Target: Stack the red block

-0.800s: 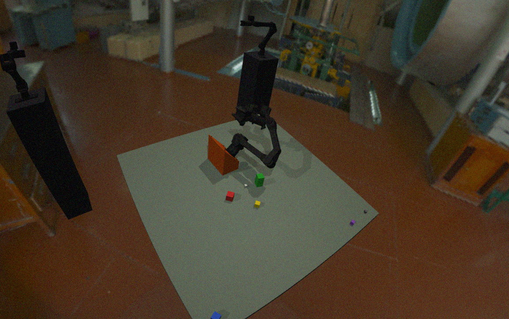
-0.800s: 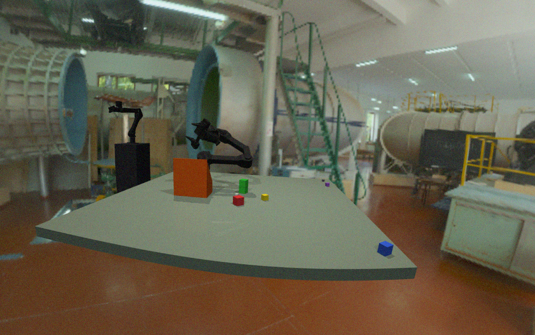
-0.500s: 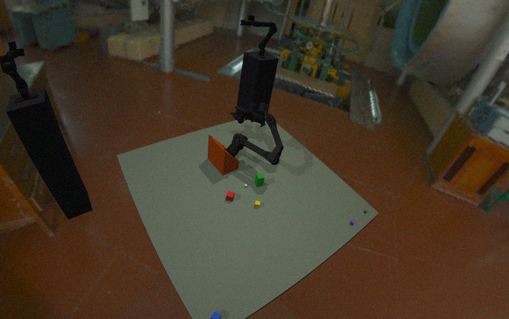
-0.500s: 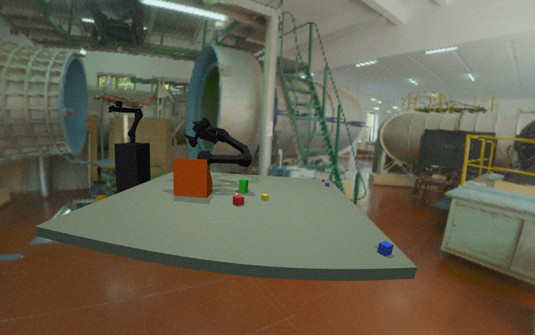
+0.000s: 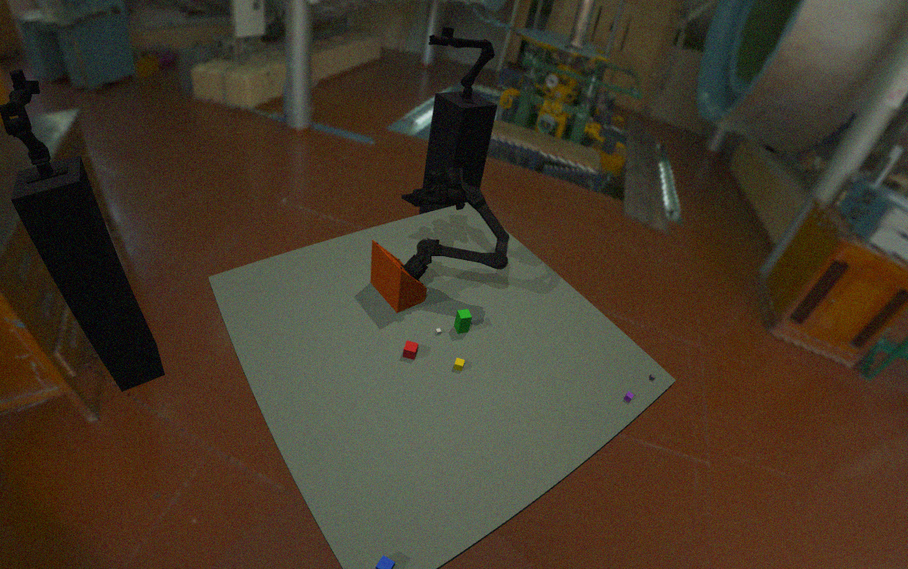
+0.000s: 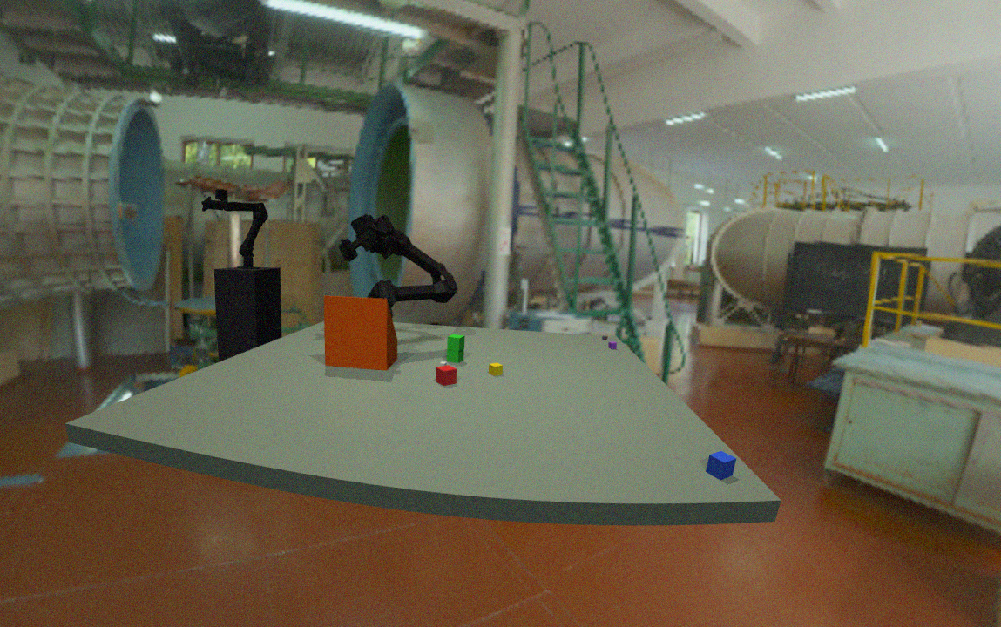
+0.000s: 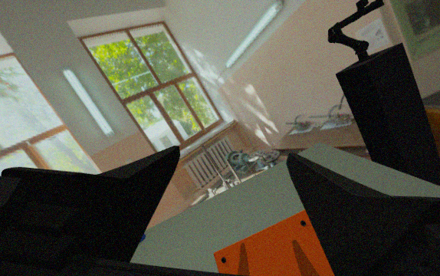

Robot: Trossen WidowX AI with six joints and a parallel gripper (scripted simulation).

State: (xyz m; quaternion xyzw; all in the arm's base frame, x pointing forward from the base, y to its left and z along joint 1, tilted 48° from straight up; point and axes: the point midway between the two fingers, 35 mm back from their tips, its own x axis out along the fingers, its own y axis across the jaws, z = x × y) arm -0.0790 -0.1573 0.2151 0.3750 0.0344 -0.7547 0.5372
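Right now my gripper tip is 360 mm above the red block, 320 mm short of it and 160 mm to the left of it. From my gripper tip the other things lie so: purple cube (880 mm ahead, 370 mm below, 350 mm to the left); yellow cube (440 mm ahead, 370 mm below, 60 mm to the right); tiny white cube (370 mm below, 290 mm ahead, 30 mm to the right).
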